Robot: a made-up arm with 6 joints.
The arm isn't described. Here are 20 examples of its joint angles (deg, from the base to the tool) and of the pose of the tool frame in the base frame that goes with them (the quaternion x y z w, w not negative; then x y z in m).
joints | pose
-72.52 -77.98 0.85 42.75 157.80 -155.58 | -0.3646 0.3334 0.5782 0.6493 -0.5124 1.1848 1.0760
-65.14 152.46 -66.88 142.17 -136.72 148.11 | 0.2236 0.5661 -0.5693 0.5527 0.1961 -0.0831 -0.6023
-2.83 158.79 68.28 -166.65 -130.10 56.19 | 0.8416 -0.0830 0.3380 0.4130 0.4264 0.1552 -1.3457
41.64 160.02 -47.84 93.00 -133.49 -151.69 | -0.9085 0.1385 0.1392 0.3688 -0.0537 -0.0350 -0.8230
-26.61 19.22 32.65 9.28 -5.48 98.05 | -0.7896 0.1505 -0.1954 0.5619 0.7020 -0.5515 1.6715
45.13 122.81 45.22 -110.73 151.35 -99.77 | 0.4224 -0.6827 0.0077 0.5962 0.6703 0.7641 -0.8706
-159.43 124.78 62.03 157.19 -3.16 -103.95 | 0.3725 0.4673 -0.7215 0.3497 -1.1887 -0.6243 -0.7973
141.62 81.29 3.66 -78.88 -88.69 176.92 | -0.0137 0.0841 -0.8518 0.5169 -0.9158 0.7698 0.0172
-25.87 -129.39 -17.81 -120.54 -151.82 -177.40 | 0.5869 0.5342 -0.2835 0.5383 -0.8778 0.5279 0.0041
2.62 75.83 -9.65 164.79 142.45 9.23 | 0.3949 -0.1268 0.9009 0.1278 1.3191 0.2352 0.1693
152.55 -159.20 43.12 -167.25 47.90 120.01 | -0.8987 0.0493 -0.2504 0.3566 0.7239 -0.5750 -1.0197
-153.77 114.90 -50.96 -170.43 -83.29 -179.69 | 0.6505 0.1050 -0.7134 0.2386 -0.5479 -0.4689 -0.3043
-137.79 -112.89 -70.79 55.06 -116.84 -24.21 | -0.4255 -0.0944 0.8600 0.2653 0.6201 0.7024 0.2495
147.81 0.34 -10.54 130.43 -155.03 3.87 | -0.5054 -0.1466 -0.1951 0.8276 -0.4833 0.1655 1.6512
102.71 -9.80 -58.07 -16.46 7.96 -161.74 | 0.5951 0.7243 -0.1992 0.2855 0.1567 0.0943 1.1999
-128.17 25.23 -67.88 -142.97 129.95 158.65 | -0.6054 -0.6950 -0.1429 0.3607 -0.1413 -0.4135 1.0172
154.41 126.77 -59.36 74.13 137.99 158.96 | 0.0154 0.6237 -0.7579 0.1908 -0.4655 0.2778 -0.5687
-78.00 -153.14 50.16 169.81 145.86 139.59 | -0.1109 -0.4845 -0.4005 0.7698 -0.0338 1.0157 -1.0387
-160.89 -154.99 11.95 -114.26 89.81 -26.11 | -0.1985 -0.6050 0.5706 0.5187 0.9361 0.2456 -0.5733
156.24 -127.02 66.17 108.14 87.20 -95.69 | 0.5797 -0.7977 0.0255 0.1643 1.2995 -0.6336 -0.7257
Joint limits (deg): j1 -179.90..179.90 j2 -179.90..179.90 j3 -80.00..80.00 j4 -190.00..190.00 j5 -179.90..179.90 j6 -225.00..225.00
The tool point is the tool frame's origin. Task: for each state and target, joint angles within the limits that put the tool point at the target. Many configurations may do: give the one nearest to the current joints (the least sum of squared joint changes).
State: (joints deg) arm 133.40 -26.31 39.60 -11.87 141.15 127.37
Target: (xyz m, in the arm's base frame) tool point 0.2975 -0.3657 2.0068
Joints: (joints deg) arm 106.56 -19.00 72.56 1.52 141.15 127.37
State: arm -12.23 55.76 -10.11 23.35 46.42 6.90
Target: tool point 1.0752 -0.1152 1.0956
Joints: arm 2.78 33.02 -14.63 22.50 46.42 6.90
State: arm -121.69 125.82 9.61 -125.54 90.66 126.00
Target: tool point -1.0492 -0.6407 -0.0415
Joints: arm -153.06 84.17 6.32 -121.99 90.66 126.00
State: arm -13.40 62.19 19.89 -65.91 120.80 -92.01
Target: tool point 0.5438 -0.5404 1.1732
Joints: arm -39.04 19.02 -8.24 -64.73 120.80 -92.01
